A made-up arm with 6 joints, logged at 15 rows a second.
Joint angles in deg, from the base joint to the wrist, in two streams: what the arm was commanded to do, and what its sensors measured. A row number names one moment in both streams.
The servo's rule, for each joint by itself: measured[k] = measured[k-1] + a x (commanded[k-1-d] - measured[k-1]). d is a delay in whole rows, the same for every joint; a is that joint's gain. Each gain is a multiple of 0.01, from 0.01 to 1. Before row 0 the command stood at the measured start. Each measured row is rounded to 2 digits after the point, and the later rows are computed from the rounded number. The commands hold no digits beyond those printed.
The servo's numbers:
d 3
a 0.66 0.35 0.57 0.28 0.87 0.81
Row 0, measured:
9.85 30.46 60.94 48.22 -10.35 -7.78
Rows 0 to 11, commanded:
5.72 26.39 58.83 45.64 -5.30 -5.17
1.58 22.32 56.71 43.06 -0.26 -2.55
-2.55 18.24 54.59 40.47 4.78 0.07
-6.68 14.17 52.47 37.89 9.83 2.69
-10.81 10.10 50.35 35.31 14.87 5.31
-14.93 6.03 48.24 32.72 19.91 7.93
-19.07 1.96 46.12 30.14 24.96 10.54
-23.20 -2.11 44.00 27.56 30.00 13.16
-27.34 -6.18 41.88 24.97 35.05 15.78
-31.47 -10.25 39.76 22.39 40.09 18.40
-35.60 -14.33 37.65 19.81 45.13 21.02
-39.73 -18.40 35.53 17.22 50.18 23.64
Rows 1 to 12, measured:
9.85 30.46 60.94 48.22 -10.35 -7.78
9.85 30.46 60.94 48.22 -10.35 -7.78
9.85 30.46 60.94 48.22 -10.35 -7.78
7.12 29.04 59.74 47.50 -5.96 -5.67
3.46 26.69 58.01 46.26 -1.00 -3.14
-0.51 23.73 56.06 44.64 4.03 -0.54
-4.58 20.38 54.01 42.75 9.08 2.08
-8.69 16.78 51.92 40.67 14.12 4.70
-12.81 13.02 49.82 38.44 19.16 7.32
-16.94 9.15 47.71 36.12 24.21 9.93
-21.07 5.21 45.60 33.72 29.25 12.55
-25.21 1.22 43.48 31.27 34.30 15.17

